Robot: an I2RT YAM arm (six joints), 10 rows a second.
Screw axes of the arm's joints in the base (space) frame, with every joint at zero. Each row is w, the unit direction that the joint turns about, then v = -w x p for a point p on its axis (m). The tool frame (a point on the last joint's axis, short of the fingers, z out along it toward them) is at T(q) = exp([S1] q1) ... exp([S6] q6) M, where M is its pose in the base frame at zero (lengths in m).
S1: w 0 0 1 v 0 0 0
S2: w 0 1 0 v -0.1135 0 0.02
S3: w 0 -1 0 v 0.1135 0 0.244
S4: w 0 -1 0 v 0.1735 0 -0.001
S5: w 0 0 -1 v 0 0.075 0
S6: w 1 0 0 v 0 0.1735 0
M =
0 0 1 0.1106
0 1 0 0
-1 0 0 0.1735
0 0 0 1
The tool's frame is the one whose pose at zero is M.
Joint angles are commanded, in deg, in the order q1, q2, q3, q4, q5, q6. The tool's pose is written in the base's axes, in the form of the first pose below.
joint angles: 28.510, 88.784, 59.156, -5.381, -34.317, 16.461
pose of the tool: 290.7 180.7 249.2 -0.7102 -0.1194 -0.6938 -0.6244 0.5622 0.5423
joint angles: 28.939, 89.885, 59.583, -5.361, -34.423, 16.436
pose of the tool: 292.4 184.7 245.4 -0.7160 -0.1292 -0.6860 -0.6240 0.5591 0.5460
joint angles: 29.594, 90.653, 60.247, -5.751, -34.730, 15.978
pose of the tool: 292.6 189.5 244.3 -0.7150 -0.1459 -0.6837 -0.6335 0.5488 0.5454
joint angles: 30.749, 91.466, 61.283, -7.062, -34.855, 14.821
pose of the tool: 291.1 196.9 243.6 -0.7102 -0.1782 -0.6811 -0.6505 0.5361 0.5380
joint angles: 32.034, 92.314, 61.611, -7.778, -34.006, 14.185
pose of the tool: 288.7 204.1 239.4 -0.7101 -0.2047 -0.6737 -0.6569 0.5371 0.5292
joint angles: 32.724, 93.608, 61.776, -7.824, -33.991, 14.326
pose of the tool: 288.8 209.3 232.7 -0.7207 -0.2192 -0.6577 -0.6523 0.5358 0.5362
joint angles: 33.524, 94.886, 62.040, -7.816, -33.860, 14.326
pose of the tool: 288.7 215.0 226.6 -0.7270 -0.2351 -0.6451 -0.6513 0.5336 0.5395
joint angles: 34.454, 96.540, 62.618, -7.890, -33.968, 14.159
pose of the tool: 288.9 222.3 219.8 -0.7318 -0.2561 -0.6316 -0.6534 0.5269 0.5435
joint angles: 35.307, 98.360, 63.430, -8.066, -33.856, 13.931
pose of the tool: 290.0 229.7 213.0 -0.7358 -0.2761 -0.6184 -0.6546 0.5241 0.5448
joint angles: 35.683, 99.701, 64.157, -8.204, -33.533, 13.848
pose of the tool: 292.0 233.9 208.4 -0.7393 -0.2853 -0.6100 -0.6524 0.5279 0.5438
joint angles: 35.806, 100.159, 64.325, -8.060, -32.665, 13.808
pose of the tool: 293.1 235.1 206.5 -0.7389 -0.2853 -0.6105 -0.6504 0.5388 0.5354
